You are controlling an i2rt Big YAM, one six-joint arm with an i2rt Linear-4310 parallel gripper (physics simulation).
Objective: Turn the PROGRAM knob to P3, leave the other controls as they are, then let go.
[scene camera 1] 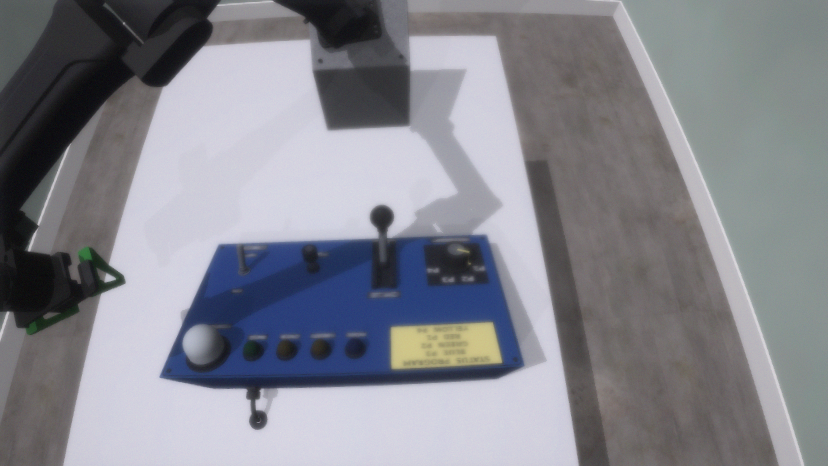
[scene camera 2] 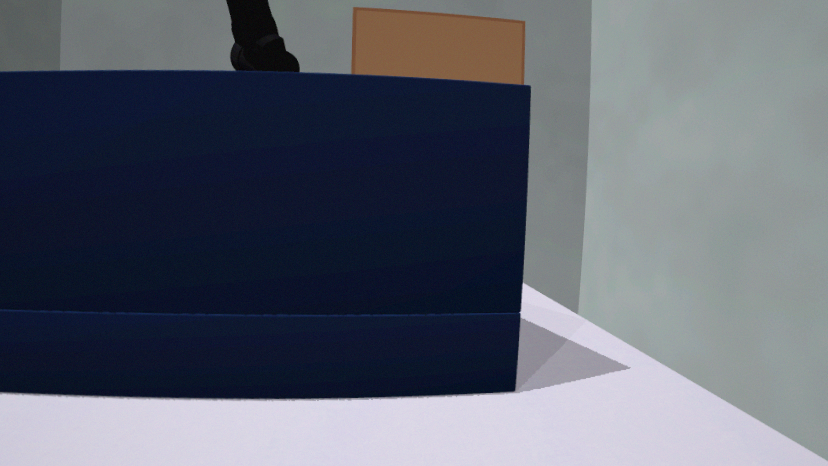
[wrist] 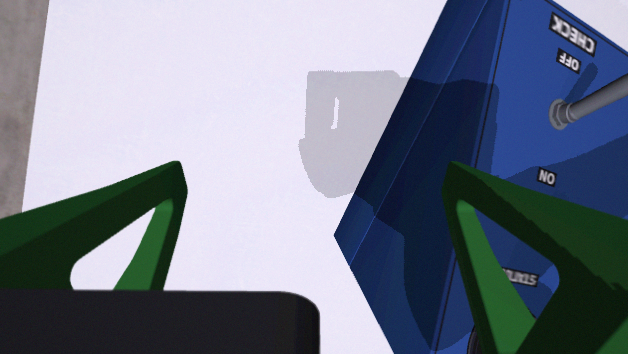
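Pixels of known places: gripper, fingertip midpoint: [scene camera 1: 100, 294] [wrist: 314, 175]; arm's base at its link origin: [scene camera 1: 347, 20].
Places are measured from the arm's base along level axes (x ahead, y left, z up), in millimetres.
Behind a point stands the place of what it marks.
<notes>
The PROGRAM knob [scene camera 1: 456, 250] @[z -114, x 458, y 94 mm] is at the upper right of the blue control panel [scene camera 1: 324, 306] @[z -110, x 505, y -130 mm] [scene camera 2: 260, 202] @[z -128, x 638, y -15 mm] [wrist: 525, 145] @[z -133, x 425, y -293 mm] in the first scene view. Its pale pointer mark points right, on the side of the P1 label; P2, P3 and P4 run around below and to the left. The exact setting is too blurred to tell. My gripper [scene camera 1: 86, 302] @[z -62, x 429, y -461 mm] [wrist: 314, 175] @[z -62, x 429, y -461 mm] is open and empty, off the panel's left side and far from the knob. In the wrist view its right finger overlaps the panel edge near the CHECK switch. The knob does not show in the second scene or wrist view.
A tall ball-topped lever [scene camera 1: 381, 217] @[z -75, x 392, y -15 mm] stands left of the knob. The CHECK toggle [scene camera 1: 243, 259] @[z -125, x 391, y -255 mm] [wrist: 595, 100] @[z -124, x 387, y -264 mm], a small black knob [scene camera 1: 310, 253] @[z -100, x 416, y -138 mm], a white dome [scene camera 1: 202, 344] @[z -31, x 546, y -287 mm] and several coloured buttons share the panel. A yellow card [scene camera 1: 445, 346] @[z -75, x 611, y 31 mm] lies at its lower right. A key [scene camera 1: 257, 419] @[z -224, x 639, y -288 mm] projects from the near side.
</notes>
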